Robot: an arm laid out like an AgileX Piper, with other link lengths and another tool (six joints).
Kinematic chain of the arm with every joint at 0, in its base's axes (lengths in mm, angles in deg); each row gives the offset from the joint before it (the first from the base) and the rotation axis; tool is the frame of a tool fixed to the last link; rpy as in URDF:
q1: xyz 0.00 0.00 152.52 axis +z
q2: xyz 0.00 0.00 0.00 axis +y
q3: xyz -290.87 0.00 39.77 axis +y
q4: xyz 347.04 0.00 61.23 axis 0.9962 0 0.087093
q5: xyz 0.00 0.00 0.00 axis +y
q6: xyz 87.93 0.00 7.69 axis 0.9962 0 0.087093
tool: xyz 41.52 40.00 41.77 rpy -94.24 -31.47 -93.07
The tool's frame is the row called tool.
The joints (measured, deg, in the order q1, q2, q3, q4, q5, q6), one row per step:
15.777 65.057 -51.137 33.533 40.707 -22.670
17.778 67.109 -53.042 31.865 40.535 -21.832
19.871 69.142 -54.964 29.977 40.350 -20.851
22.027 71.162 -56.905 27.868 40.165 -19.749
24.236 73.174 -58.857 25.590 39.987 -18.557
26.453 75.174 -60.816 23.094 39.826 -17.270
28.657 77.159 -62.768 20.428 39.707 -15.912
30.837 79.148 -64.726 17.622 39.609 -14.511
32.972 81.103 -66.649 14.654 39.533 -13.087
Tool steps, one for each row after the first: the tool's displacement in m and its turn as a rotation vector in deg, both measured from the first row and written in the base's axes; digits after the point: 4 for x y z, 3 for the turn. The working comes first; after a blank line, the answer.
Tool pose at each row, in the base's axes (x y z in m, rotation vector in deg; the steps are taken from these numbers as rounded here):
0.3360 0.1809 0.3601 -135.824 47.198 -24.641
0.3398 0.1941 0.3600 -137.361 45.163 -24.599
0.3430 0.2081 0.3596 -138.941 43.026 -24.709
0.3455 0.2227 0.3590 -140.563 40.788 -24.994
0.3473 0.2379 0.3580 -142.194 38.446 -25.433
0.3486 0.2535 0.3566 -143.846 36.037 -26.086
0.3493 0.2691 0.3549 -145.502 33.575 -26.913
0.3495 0.2849 0.3528 -147.126 31.063 -27.937
0.3492 0.3005 0.3504 -148.723 28.494 -29.204

0.0038 0.0132 -0.0001 -1.145 -0.035 1.617
0.0070 0.0272 -0.0005 -2.399 -0.166 3.257
0.0095 0.0418 -0.0011 -3.772 -0.406 4.909
0.0113 0.0570 -0.0021 -5.231 -0.750 6.577
0.0126 0.0726 -0.0035 -6.814 -1.218 8.219
0.0133 0.0882 -0.0052 -8.493 -1.783 9.831
0.0135 0.1040 -0.0073 -10.248 -2.469 11.402
0.0132 0.1196 -0.0097 -12.102 -3.300 12.925

